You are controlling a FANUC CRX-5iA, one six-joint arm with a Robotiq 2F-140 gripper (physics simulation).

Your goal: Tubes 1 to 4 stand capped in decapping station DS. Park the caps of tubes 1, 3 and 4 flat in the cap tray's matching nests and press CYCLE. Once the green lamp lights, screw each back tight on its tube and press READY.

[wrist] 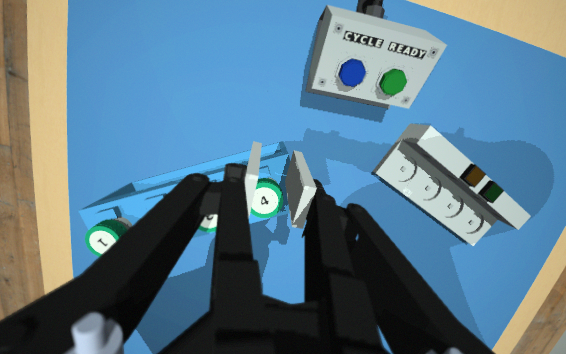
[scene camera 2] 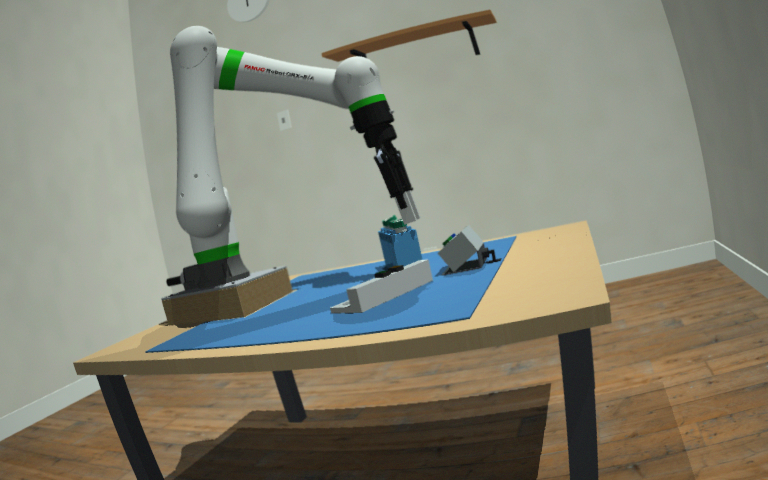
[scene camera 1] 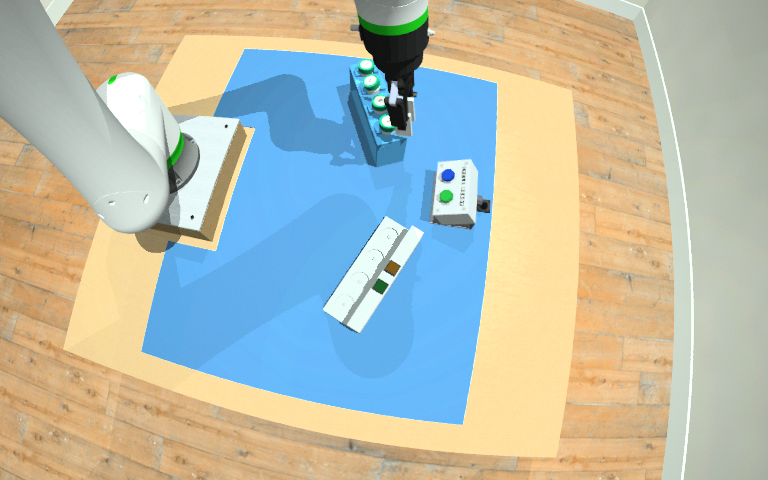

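Where they show: gripper, fingertip midpoint: [wrist: 273, 162] [scene camera 2: 412, 221] [scene camera 1: 405, 126]; arm's base, origin of the base link: [scene camera 2: 223, 281] [scene camera 1: 170, 164].
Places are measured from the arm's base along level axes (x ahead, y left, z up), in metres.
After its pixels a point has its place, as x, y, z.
My gripper [scene camera 1: 405, 117] {0.490, 0.104, 0.045} [scene camera 2: 409, 208] {0.490, 0.104, 0.045} [wrist: 273, 162] {0.490, 0.104, 0.045} is open by a narrow gap, empty, above the tube 4 end of blue station DS [scene camera 1: 390, 153] {0.467, 0.078, -0.021} [scene camera 2: 399, 249] {0.453, 0.072, -0.010}. Cap 4 [scene camera 1: 386, 123] {0.453, 0.102, 0.052} [wrist: 265, 199] {0.458, 0.107, 0.052} is on its tube, below and beside the left pad in the wrist view. Cap 1 [scene camera 1: 365, 66] {0.393, 0.244, 0.052} [wrist: 102, 241] {0.395, 0.251, 0.052}, cap 2 [scene camera 1: 370, 83] {0.410, 0.194, 0.057} and cap 3 [scene camera 1: 378, 103] {0.432, 0.148, 0.052} [wrist: 209, 223] {0.428, 0.154, 0.052} are on their tubes; fingers partly hide cap 3 and hide cap 2 in the wrist view. The white cap tray [scene camera 1: 360, 318] {0.452, -0.251, -0.024} [scene camera 2: 390, 287] {0.491, -0.196, -0.047} [wrist: 511, 216] {0.448, -0.243, -0.024} has bare nests. Its green lamp [scene camera 1: 380, 286] {0.480, -0.190, -0.016} [wrist: 491, 192] {0.480, -0.186, -0.016} looks dark.
The grey button box [scene camera 1: 457, 208] {0.604, -0.033, 0.004} [scene camera 2: 465, 247] {0.624, -0.043, -0.019} [wrist: 370, 61] {0.597, 0.022, 0.000} stands right of the station in scene camera 1, with blue CYCLE button [scene camera 1: 448, 174] {0.583, 0.037, 0.002} [wrist: 352, 72] {0.583, 0.038, 0.001} and green READY button [scene camera 1: 446, 196] {0.582, -0.010, 0.001} [wrist: 393, 82] {0.582, -0.006, 0.001}. An amber lamp [scene camera 1: 392, 267] {0.497, -0.153, -0.016} [wrist: 474, 175] {0.498, -0.151, -0.016} sits on the tray's raised wall.
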